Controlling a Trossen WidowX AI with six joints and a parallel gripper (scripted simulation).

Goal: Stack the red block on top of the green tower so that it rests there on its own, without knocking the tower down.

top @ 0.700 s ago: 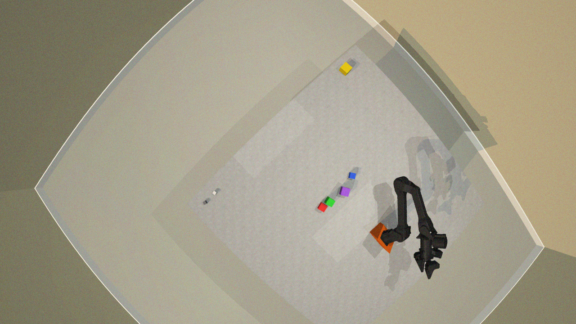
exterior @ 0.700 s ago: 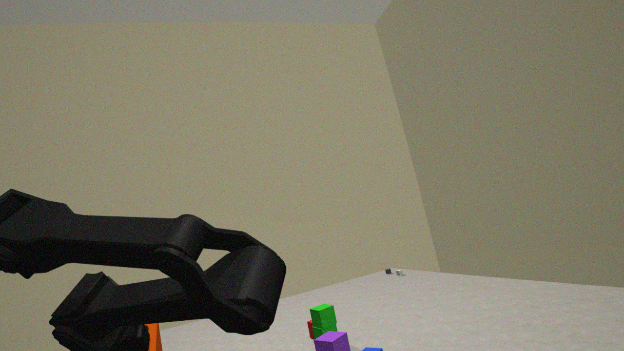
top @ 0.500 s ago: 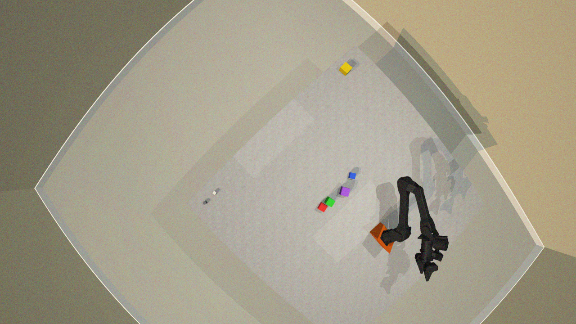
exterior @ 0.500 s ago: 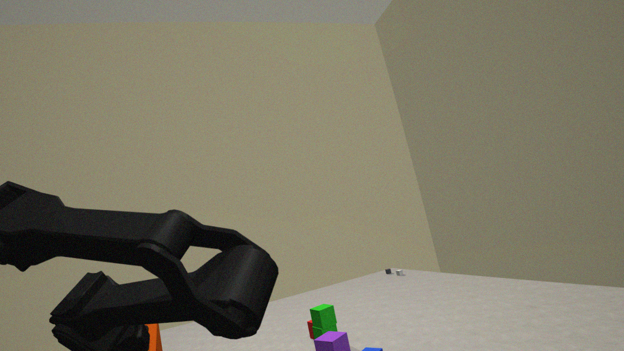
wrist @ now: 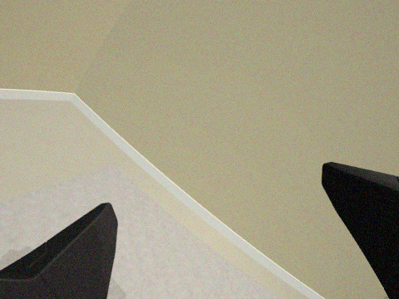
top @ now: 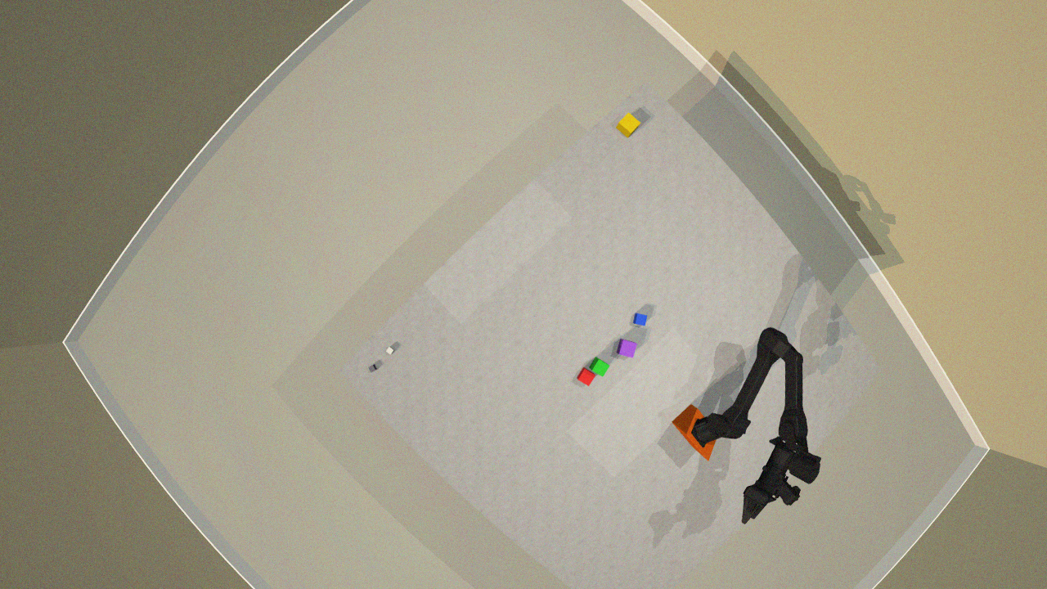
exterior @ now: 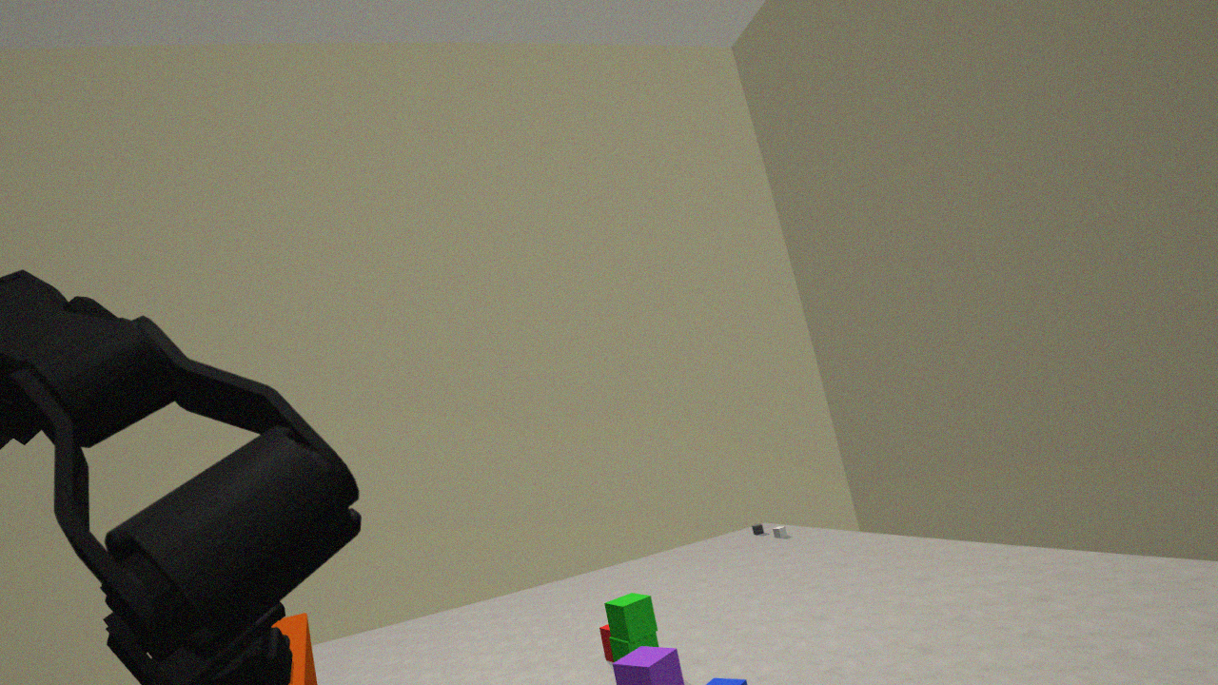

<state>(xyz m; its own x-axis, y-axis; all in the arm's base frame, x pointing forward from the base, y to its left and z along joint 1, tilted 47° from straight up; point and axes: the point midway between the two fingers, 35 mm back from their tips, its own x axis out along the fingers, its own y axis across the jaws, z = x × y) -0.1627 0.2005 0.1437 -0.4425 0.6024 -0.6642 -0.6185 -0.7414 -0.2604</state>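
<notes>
My gripper tip is now 51 cm short of the red block, 34 cm above it and 8 cm to the right of it. From my gripper tip the other things lie so: purple block: 49 cm ahead, 33 cm below, 6 cm to the right; then white block: 92 cm ahead, 46 cm to the left, 35 cm below; then blue block: 53 cm ahead, 34 cm below, 14 cm to the right.
</notes>
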